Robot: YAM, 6 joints.
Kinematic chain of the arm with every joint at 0, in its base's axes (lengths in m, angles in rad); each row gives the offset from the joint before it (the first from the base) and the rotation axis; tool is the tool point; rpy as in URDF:
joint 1: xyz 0 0 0.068 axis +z
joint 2: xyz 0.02 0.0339 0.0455 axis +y
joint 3: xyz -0.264 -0.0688 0 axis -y
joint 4: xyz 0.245 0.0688 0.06 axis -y
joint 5: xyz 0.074 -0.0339 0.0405 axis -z
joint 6: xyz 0.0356 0 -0.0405 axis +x
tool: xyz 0 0 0 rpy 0 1.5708 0
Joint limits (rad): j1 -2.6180..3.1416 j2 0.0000..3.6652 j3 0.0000..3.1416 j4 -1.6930..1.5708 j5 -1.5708..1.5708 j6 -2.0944..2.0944
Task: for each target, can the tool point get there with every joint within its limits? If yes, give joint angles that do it. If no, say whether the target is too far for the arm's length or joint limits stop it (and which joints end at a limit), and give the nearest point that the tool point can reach.
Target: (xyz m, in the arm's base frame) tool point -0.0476 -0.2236 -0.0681
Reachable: yes | joints -1.7926 2.4560 0.8319 -0.3459 -0.0766 1.4924
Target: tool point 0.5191 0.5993 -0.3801
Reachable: no: too far | nearest point 0.3601 0.4157 -0.2187 | short by 0.292 m
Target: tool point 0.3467 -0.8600 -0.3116
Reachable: no: too far | nearest point 0.2194 -0.5442 -0.1520 | short by 0.376 m
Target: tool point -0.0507 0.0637 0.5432
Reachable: yes | joints 2.6777 1.0701 1.9781 -1.3007 1.2997 0.7201
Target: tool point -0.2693 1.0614 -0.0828
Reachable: no: too far | nearest point -0.1563 0.6161 0.0011 | short by 0.467 m
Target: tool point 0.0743 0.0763 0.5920
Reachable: yes | joints 0.8574 1.0000 1.8038 -0.4448 0.1755 0.3631
